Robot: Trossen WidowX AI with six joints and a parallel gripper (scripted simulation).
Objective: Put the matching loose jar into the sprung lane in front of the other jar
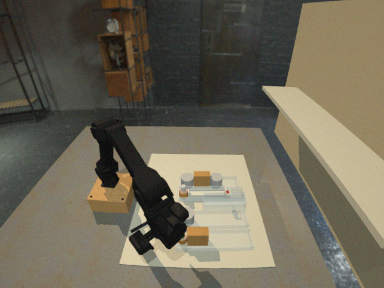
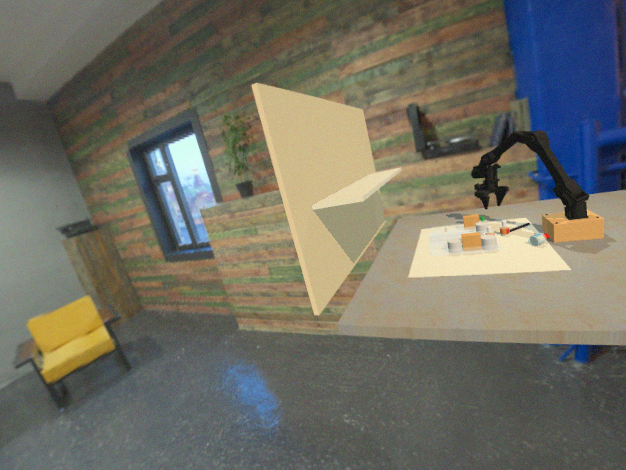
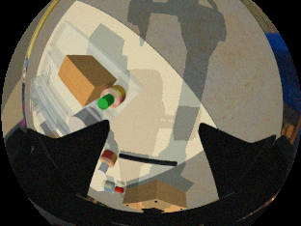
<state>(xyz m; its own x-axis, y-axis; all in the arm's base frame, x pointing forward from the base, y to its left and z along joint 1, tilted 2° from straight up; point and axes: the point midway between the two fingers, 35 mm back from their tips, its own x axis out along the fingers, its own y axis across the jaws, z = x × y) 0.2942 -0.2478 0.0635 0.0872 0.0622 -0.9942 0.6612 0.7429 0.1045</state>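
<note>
The black stick is 110 mm to the left of my gripper tip, 100 mm behind it and 80 mm below it. Also, from my gripper tip: pusher plate: 250 mm to the left, 140 mm ahead, 40 mm below; then clear sprung lane: 260 mm to the left, 180 mm ahead, 70 mm below; then red mark: 250 mm to the left, 220 mm ahead, 20 mm below.
</note>
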